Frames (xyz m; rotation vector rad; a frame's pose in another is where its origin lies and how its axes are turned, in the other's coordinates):
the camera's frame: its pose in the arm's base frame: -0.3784 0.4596 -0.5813 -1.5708 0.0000 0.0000
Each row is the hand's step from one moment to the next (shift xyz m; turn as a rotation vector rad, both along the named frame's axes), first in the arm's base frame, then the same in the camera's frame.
Working: the arm's base frame: its pose in the camera's frame: 0.3784 -0.5813 -0.4596 1.5708 0.0000 0.0000

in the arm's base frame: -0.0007 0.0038 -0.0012 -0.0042 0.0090 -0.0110
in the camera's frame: -0.0007 0.0012 0.0038 -0.0042 0.0110 0.0090
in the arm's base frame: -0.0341 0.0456 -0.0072 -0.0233 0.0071 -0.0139
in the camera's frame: -0.0341 0.0072 0.0456 -0.0233 0.0139 0.0071
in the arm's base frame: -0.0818 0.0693 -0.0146 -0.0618 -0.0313 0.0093
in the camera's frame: -0.0818 0.0146 0.0693 -0.0618 -0.0093 -0.0313
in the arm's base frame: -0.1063 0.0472 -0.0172 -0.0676 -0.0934 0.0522
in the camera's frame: -0.1063 0.0172 0.0472 -0.0676 -0.0522 -0.0934
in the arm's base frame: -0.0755 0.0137 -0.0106 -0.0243 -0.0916 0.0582
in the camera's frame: -0.0755 0.0106 0.0137 -0.0243 -0.0582 -0.0916
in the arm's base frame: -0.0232 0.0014 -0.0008 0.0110 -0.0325 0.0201
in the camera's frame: -0.0232 0.0008 0.0014 0.0110 -0.0201 -0.0325
